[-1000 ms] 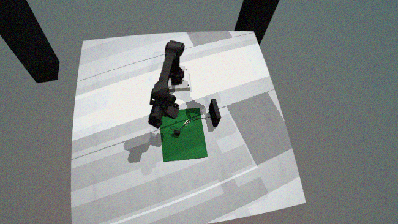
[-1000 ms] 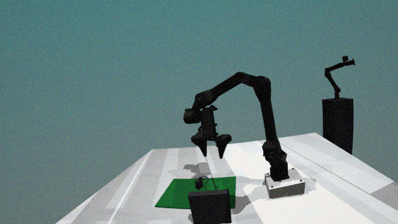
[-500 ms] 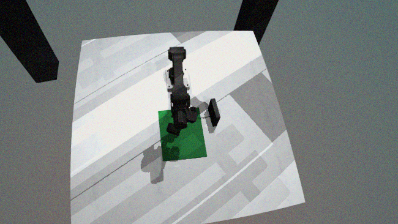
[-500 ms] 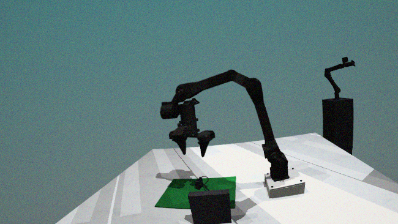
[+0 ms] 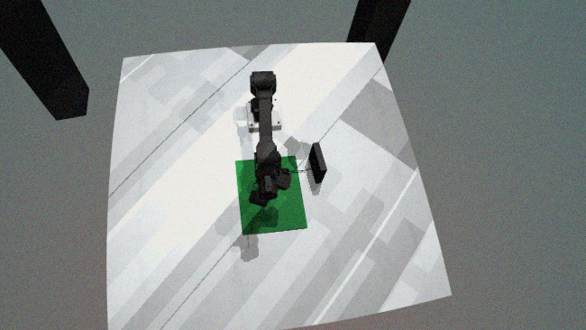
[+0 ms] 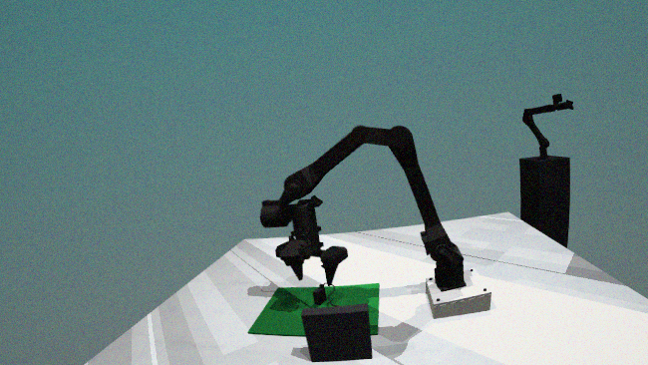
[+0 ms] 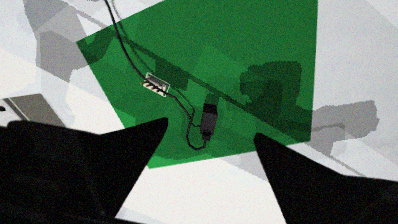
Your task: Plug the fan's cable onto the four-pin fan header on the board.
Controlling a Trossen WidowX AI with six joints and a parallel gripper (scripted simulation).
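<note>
My gripper tip is now 50 mm above the black plug, 10 mm to the left of it and 10 mm past it. The rest, counted from my gripper tip: whitish fan header 70 mm below, 60 mm to the left, 60 mm behind; then green board 80 mm below, 20 mm to the left; then black fan 210 mm to the left, 80 mm behind, 10 mm below.
</note>
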